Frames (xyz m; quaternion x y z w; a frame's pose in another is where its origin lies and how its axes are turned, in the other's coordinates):
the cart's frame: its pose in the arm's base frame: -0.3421 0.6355 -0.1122 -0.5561 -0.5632 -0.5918 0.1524
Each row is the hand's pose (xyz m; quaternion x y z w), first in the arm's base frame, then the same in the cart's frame.
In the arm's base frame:
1: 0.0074 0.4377 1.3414 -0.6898 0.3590 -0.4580 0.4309
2: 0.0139 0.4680 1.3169 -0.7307 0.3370 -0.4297 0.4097
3: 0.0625 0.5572 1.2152 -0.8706 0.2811 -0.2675 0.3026
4: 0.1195 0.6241 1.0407 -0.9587 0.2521 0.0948 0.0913
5: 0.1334 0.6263 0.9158 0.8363 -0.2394 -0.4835 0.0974
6: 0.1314 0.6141 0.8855 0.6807 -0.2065 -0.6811 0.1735
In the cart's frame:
1: 1.0011 1.0678 -0.3631 -0.3359 0.1439 0.7733 0.5181
2: 0.9921 1.0512 -0.3284 -0.3250 0.0886 0.7760 0.5333
3: 0.9312 1.0114 -0.2045 -0.2814 -0.1532 0.7850 0.5303
4: 0.7971 0.9493 -0.0766 -0.1911 -0.5303 0.7487 0.3490
5: 0.6898 0.8977 -0.0364 -0.0510 -0.7822 0.6202 0.0293
6: 0.6599 0.8849 -0.0399 -0.0612 0.8479 -0.4994 0.1673

